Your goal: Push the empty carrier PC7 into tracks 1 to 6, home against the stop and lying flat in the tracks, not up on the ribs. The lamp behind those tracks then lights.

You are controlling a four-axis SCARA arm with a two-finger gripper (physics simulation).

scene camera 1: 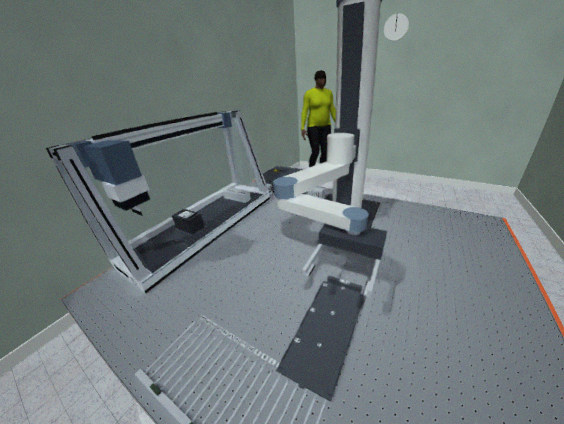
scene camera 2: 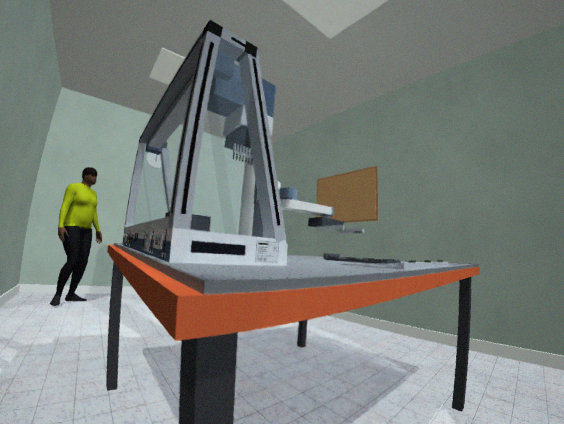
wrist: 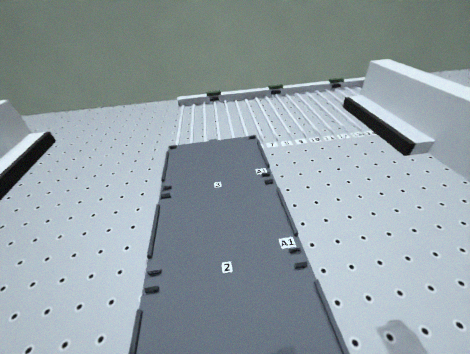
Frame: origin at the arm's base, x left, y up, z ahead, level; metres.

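Where they show: gripper, fingertip midpoint: [scene camera 1: 334,283] [scene camera 2: 354,229] [wrist: 201,101].
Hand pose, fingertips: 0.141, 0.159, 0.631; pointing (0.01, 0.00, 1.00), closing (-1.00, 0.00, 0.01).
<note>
Each offset is from my fingertips to the top centre of the thing, as dx, dy, dz. "*": to the spot under its first point. Level surfaces: height alone.
The dark carrier PC7 {+0.001, -0.116, +0.036} [scene camera 1: 320,330] [scene camera 2: 360,258] [wrist: 220,225] lies empty on the perforated deck. Its far end covers the near ends of tracks 1 to 6, beside label 7; whether it sits between or on the ribs I cannot tell. Ribs of the track plate {dy -0.146} [scene camera 1: 215,370] [wrist: 310,117] show between that end and the stop bar {* -0.075, -0.131, +0.376} [wrist: 245,91]. The lamp {-0.006, -0.124, +0.376} [wrist: 213,94] behind those tracks looks dark green, unlit. My gripper [scene camera 1: 338,281] [scene camera 2: 353,230] [wrist: 201,101] is open and empty, raised above the carrier's raised near end, fingers wider than the carrier. That near end is outside the wrist view.
A gantry frame [scene camera 1: 180,259] [scene camera 2: 267,150] with a blue pipetting head {* -0.607, +0.296, +0.132} [scene camera 1: 112,162] stands left in scene view 1, with a black box {* -0.659, -0.031, -0.069} [scene camera 1: 188,221] on its base. The arm's column [scene camera 1: 369,100] stands behind. A person in yellow [scene camera 1: 319,107] [scene camera 2: 80,205] stands beyond the table.
</note>
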